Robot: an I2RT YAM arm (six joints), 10 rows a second.
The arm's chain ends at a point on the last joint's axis. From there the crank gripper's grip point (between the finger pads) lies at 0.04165 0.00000 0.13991 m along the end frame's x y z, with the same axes.
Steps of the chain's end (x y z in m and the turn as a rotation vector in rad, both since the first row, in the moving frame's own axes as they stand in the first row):
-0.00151 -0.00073 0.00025 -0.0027 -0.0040 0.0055
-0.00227 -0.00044 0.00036 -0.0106 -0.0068 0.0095
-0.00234 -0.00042 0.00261 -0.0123 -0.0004 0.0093
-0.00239 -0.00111 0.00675 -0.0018 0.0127 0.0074
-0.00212 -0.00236 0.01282 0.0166 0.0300 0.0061
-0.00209 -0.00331 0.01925 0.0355 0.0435 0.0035
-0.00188 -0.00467 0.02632 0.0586 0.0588 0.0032
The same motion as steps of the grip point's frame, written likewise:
-0.00207 -0.00012 0.00041 -0.0027 -0.0040 0.0055
-0.00323 0.00144 0.00063 -0.0106 -0.0068 0.0095
-0.00241 0.00169 0.00261 -0.0123 -0.0004 0.0093
-0.00062 -0.00054 0.00621 -0.0018 0.0127 0.0074
0.00206 -0.00440 0.01149 0.0166 0.0300 0.0061
0.00396 -0.00809 0.01722 0.0355 0.0435 0.0035
0.00628 -0.01264 0.02340 0.0586 0.0588 0.0032

